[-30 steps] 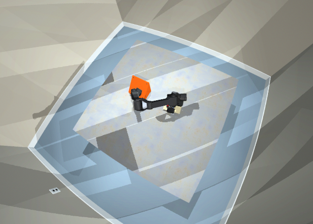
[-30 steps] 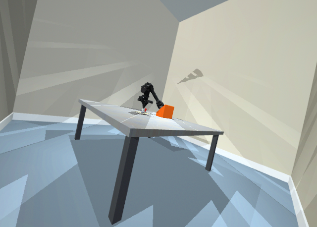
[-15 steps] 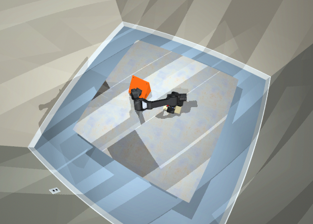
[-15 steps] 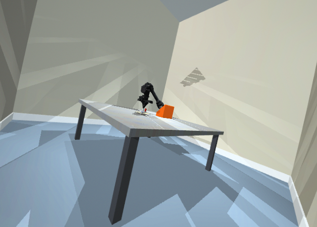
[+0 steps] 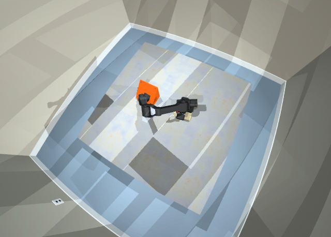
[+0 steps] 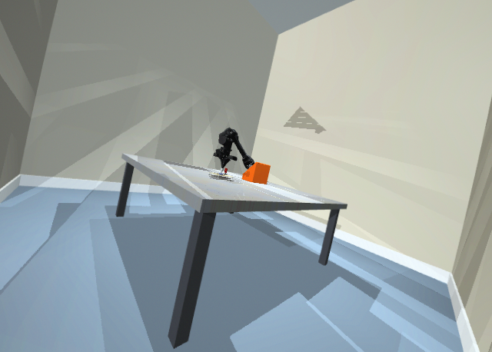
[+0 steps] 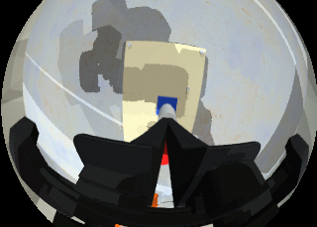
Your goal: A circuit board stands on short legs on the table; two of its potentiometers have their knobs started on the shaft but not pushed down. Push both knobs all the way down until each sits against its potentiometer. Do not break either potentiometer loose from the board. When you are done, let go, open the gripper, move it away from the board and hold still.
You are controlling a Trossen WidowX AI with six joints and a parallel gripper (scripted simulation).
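The red knob is 4 cm behind my gripper tip, 2 cm below it and 1 cm to the right of it.
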